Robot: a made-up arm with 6 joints.
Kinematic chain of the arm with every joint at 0, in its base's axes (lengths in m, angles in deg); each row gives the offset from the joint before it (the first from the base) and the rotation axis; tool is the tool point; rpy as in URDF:
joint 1: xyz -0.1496 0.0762 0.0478 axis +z
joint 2: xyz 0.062 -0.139 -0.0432 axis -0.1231 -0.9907 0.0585
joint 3: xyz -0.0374 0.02 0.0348 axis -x
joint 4: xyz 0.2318 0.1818 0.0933 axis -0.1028 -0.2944 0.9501
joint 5: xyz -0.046 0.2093 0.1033 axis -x
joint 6: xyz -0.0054 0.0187 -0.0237 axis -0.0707 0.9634 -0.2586
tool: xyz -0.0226 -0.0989 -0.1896 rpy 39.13 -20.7 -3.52
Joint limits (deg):
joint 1: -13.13..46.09
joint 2: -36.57..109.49
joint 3: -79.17..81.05
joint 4: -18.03..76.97
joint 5: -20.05..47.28
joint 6: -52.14..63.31
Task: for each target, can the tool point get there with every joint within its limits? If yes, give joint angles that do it. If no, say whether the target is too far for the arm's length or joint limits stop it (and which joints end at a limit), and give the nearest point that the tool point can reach.
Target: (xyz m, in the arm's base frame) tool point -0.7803 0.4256 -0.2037
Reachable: no: joint limits stop it (at a limit: joint 1, joint 4, joint 5, joint 6) | nearest point -0.4961 0.2144 -0.1145 | short by 0.365 m
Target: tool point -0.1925 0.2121 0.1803
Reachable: yes | joints 1.20 73.69 -29.20 17.82 15.28 -19.67
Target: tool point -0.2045 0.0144 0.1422
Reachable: yes | joints 25.79 81.04 -52.24 51.90 31.11 3.30
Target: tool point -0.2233 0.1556 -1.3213
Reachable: no: too far | nearest point -0.0687 0.1544 -0.4479 | short by 0.887 m
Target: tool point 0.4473 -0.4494 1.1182
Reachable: no: too far | nearest point 0.1679 -0.0678 0.4466 | short by 0.821 m
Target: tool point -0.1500 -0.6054 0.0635
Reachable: no: joint limits stop it (at a limit: joint 1, joint 3, joint 4, joint 5, joint 6) | nearest point -0.2430 -0.3490 0.0422 | short by 0.274 m
